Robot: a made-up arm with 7 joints.
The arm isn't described. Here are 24 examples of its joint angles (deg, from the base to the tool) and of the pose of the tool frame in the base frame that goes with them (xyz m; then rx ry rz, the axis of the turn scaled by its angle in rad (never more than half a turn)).
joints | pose
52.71 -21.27 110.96 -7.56 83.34 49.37 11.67 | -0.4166 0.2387 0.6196 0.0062 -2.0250 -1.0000
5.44 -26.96 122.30 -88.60 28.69 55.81 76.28 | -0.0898 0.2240 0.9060 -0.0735 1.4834 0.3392
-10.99 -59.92 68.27 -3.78 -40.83 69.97 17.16 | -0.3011 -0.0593 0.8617 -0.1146 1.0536 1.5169
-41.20 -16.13 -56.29 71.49 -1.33 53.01 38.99 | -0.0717 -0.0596 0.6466 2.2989 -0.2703 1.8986
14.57 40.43 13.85 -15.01 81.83 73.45 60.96 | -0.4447 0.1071 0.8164 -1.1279 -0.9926 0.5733
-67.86 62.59 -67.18 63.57 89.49 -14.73 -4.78 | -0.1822 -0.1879 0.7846 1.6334 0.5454 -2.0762
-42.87 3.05 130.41 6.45 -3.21 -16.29 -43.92 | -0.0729 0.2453 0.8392 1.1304 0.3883 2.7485
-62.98 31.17 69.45 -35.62 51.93 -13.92 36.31 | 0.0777 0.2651 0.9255 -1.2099 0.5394 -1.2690
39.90 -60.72 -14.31 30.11 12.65 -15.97 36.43 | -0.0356 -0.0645 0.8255 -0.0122 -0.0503 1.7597
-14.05 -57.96 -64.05 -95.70 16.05 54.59 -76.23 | -0.0791 -0.0782 0.8284 0.2409 -1.0442 1.3452
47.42 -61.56 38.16 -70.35 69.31 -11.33 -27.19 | -0.4214 0.0349 0.7658 0.4592 -1.6079 -0.1499
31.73 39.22 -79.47 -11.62 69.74 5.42 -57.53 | -0.2387 -0.1321 0.9141 1.3561 -0.4749 -0.0933
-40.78 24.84 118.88 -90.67 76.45 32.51 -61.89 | 0.1802 0.0907 0.7695 -2.1868 -0.3429 -1.8153
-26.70 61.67 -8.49 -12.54 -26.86 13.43 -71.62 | -0.2262 0.1332 0.8465 -0.8963 0.1455 -1.6286
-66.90 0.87 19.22 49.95 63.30 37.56 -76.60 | -0.1432 -0.1083 0.9594 1.1954 0.1904 -2.2395
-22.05 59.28 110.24 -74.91 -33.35 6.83 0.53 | 0.0679 0.1835 0.7950 -0.1056 -2.0079 1.9408
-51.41 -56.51 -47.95 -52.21 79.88 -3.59 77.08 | 0.1838 -0.0835 0.8175 1.2529 -0.5475 1.9694
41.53 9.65 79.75 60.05 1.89 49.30 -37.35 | -0.2528 0.2073 0.5836 1.2445 -1.5731 -0.6008
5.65 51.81 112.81 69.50 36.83 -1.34 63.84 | -0.0941 0.3040 0.6502 -0.4870 -1.6902 -1.5239
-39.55 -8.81 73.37 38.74 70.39 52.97 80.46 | -0.3352 0.0837 0.9592 -0.5228 -0.5962 0.4234
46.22 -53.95 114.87 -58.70 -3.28 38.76 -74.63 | -0.2897 0.1756 0.7024 -0.3240 -0.5795 -1.8628
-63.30 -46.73 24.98 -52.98 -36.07 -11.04 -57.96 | -0.0501 -0.0577 0.8789 -1.2896 0.1790 -0.0001
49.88 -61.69 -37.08 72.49 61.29 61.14 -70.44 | 0.0739 0.0047 0.8205 1.1807 1.1969 0.7751
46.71 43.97 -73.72 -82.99 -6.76 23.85 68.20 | -0.3178 0.0142 0.7083 -1.9735 0.4109 0.3167
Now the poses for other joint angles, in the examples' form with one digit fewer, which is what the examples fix.
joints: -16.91 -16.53 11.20 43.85 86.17 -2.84 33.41
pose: -0.222 -0.208 0.761 1.670 -0.462 -0.383
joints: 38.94 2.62 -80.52 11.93 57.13 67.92 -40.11
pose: -0.072 -0.112 0.898 0.912 -0.295 1.799
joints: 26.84 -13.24 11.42 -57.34 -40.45 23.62 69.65
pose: -0.327 -0.018 0.760 -1.218 1.302 0.709
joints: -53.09 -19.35 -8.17 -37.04 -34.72 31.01 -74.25
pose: -0.110 -0.063 0.882 -0.810 0.506 0.127
